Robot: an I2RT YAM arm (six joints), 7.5 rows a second.
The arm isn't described. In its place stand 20 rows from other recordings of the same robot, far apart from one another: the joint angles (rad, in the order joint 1, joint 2, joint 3, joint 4, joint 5, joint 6), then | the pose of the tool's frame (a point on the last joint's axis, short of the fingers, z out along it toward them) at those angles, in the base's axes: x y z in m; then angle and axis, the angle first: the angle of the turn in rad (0 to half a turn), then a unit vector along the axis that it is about.
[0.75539 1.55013 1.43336 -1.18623 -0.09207 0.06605] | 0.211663 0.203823 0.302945 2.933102 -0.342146 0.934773 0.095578
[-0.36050 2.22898 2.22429 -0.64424 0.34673 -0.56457] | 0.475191 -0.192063 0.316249 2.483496 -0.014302 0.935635 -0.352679
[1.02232 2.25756 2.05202 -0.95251 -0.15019 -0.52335] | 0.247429 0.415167 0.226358 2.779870 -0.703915 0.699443 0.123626
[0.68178 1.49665 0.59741 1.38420 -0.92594 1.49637] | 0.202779 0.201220 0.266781 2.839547 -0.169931 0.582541 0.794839
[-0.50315 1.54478 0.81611 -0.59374 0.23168 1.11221] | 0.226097 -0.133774 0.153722 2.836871 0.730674 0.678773 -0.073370
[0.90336 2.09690 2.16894 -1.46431 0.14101 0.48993] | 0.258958 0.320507 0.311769 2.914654 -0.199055 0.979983 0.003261
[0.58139 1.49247 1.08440 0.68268 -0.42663 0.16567] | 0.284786 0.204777 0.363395 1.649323 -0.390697 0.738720 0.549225
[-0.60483 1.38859 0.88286 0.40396 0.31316 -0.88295] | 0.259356 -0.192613 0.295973 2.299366 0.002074 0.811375 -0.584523
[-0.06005 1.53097 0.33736 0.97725 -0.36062 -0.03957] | 0.260598 -0.003083 0.148576 1.797311 -0.133573 0.981220 0.139161
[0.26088 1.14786 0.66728 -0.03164 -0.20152 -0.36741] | 0.241185 0.071763 0.240819 2.079889 -0.363731 0.928906 0.069525
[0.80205 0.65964 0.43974 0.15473 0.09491 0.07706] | 0.122546 0.121844 0.273275 1.771425 -0.294648 0.895025 0.334832
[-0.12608 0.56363 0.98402 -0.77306 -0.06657 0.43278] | 0.098308 -0.010073 0.371481 1.950640 0.250987 0.958091 0.138080
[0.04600 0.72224 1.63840 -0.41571 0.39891 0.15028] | 0.017813 -0.013022 0.570152 1.113523 0.371381 0.927859 -0.033966
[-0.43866 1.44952 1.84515 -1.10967 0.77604 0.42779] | 0.230348 -0.135610 0.460247 2.356290 0.536994 0.755766 -0.374774
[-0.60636 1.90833 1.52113 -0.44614 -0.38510 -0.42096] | 0.360049 -0.233425 0.246458 2.327661 0.017503 0.999647 -0.019999
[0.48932 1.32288 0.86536 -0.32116 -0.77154 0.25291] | 0.228737 0.149928 0.245140 2.724156 -0.250386 0.850154 0.463190
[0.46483 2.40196 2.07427 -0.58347 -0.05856 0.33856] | 0.475892 0.240981 0.182835 2.559126 -0.072169 0.984678 0.158751
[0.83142 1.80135 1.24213 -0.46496 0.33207 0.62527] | 0.261797 0.269853 0.199430 2.522572 -0.055998 0.996544 0.061350
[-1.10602 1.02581 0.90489 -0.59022 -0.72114 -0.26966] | 0.115097 -0.177107 0.303515 2.083128 0.244520 0.969644 0.000282
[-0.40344 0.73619 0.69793 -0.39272 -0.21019 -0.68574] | 0.159587 -0.060044 0.295895 2.083494 -0.201359 0.951034 -0.234497
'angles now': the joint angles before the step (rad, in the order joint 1, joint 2, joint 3, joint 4, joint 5, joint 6). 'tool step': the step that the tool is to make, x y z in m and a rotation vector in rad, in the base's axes. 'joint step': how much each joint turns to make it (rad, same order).
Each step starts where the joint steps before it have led.
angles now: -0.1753, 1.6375, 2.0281, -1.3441, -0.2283, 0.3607
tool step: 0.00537, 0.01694, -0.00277, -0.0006, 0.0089, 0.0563
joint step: 0.0576, 0.0099, 0.0000, 0.0012, 0.0023, 0.0000
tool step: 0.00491, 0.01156, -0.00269, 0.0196, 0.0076, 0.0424
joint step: 0.0366, 0.0130, 0.0031, 0.0018, -0.0187, 0.0061
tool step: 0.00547, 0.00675, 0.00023, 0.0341, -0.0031, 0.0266
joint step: 0.0191, 0.0195, 0.0206, 0.0030, -0.0324, 0.0137
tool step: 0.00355, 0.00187, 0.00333, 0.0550, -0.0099, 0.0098
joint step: 0.0012, 0.0163, 0.0285, 0.0020, -0.0504, 0.0260
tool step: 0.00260, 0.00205, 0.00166, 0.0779, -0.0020, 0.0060
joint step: -0.0001, 0.0084, 0.0108, 0.0103, -0.0667, 0.0435
